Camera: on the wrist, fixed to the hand. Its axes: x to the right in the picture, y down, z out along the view.
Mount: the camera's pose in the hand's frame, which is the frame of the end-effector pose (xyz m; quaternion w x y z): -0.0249 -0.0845 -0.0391 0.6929 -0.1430 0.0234 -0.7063
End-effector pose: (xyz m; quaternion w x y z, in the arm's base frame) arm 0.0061 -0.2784 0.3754 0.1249 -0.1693 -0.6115 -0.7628
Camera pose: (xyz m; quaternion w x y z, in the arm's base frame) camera -0.0089 -0.2983 0.2823 0.4621 -0.3146 0.4313 0.7082
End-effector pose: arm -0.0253 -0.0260 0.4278 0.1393 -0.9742 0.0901 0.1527
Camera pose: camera -0.0196 0.0455 0.4922 0.0630 -0.7622 -0.6443 -0.0025
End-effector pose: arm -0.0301 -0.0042 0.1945 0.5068 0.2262 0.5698 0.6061
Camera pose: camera -0.0237 -0.0577 0.1146 0.7983 -0.3324 0.4798 0.1488
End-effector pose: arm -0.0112 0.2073 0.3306 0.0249 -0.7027 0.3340 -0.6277
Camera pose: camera -0.0090 0.3003 0.3557 0.5344 0.7117 0.1746 0.4212
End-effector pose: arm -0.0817 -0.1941 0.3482 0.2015 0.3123 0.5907 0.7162
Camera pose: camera -0.0973 -0.2200 0.2567 0.6763 -0.2464 0.5322 0.4457
